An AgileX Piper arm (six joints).
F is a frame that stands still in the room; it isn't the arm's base.
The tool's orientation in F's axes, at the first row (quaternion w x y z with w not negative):
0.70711 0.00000 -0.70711 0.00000
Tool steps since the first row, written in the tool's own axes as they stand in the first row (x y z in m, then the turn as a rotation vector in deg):
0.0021 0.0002 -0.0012 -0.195 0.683 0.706
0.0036 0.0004 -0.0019 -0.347 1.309 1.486
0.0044 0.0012 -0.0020 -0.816 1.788 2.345
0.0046 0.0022 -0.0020 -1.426 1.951 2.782
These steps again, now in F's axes. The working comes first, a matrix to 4 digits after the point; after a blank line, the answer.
The tool's axes in the first row as the columns of a matrix, in F's axes (used below as rounded here):
0.0000 0.0000 -1.0000
0.0000 1.0000 0.0000
1.0000 0.0000 0.0000

0.0012 0.0002 0.0021 -0.706 0.683 -0.195
0.0019 0.0004 0.0036 -1.486 1.309 -0.347
0.0020 0.0012 0.0044 -2.345 1.788 -0.816
0.0020 0.0022 0.0046 -2.782 1.951 -1.426

